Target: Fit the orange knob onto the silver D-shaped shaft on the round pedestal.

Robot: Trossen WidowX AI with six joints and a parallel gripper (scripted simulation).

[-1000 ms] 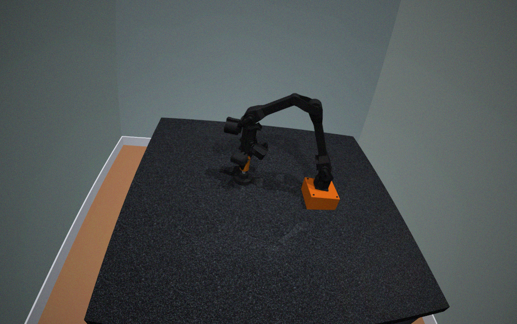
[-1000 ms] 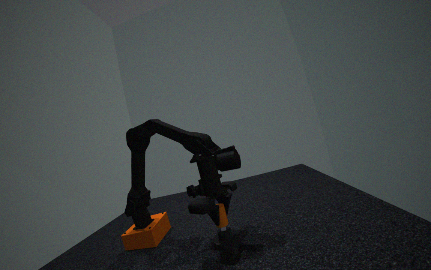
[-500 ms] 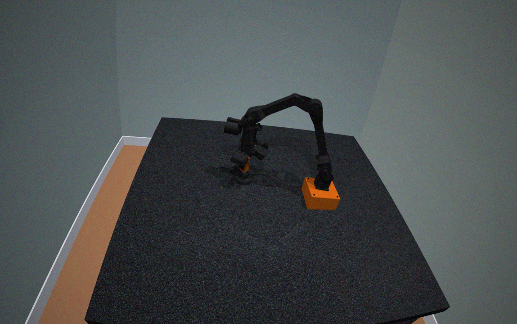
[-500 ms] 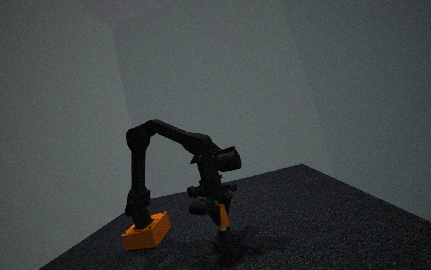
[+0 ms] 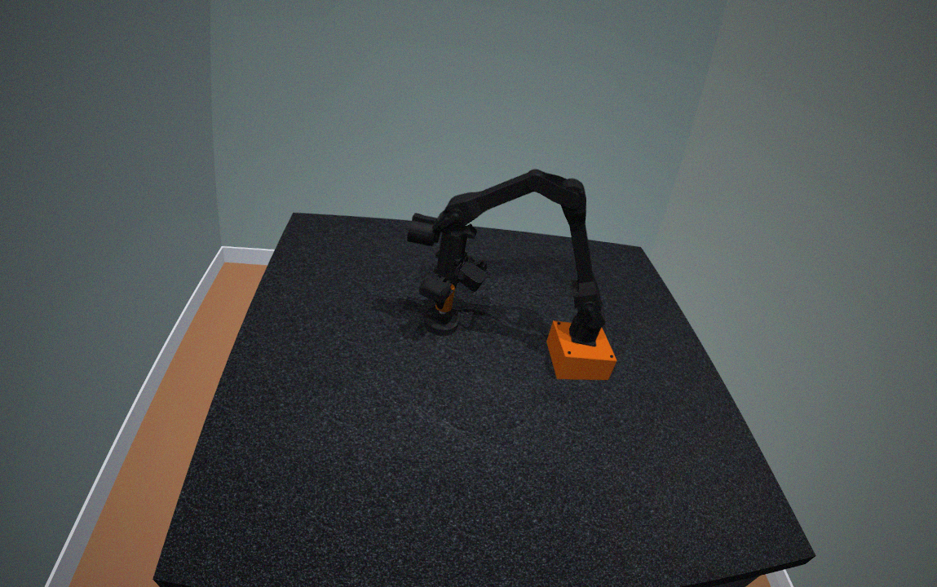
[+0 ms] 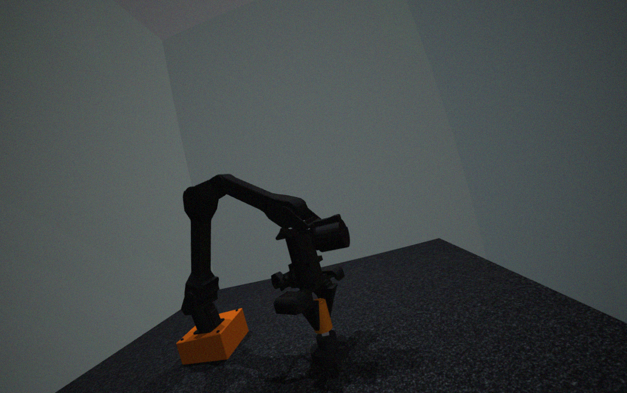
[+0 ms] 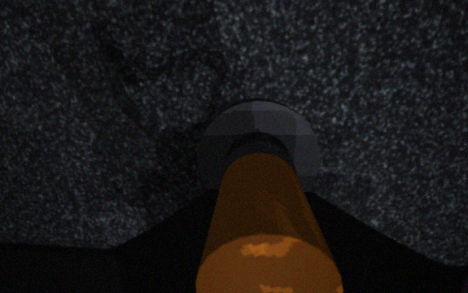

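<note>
My gripper tip is now 4 cm above the dark round pedestal. From my gripper tip the other things lie so: orange knob (3 cm above).
</note>
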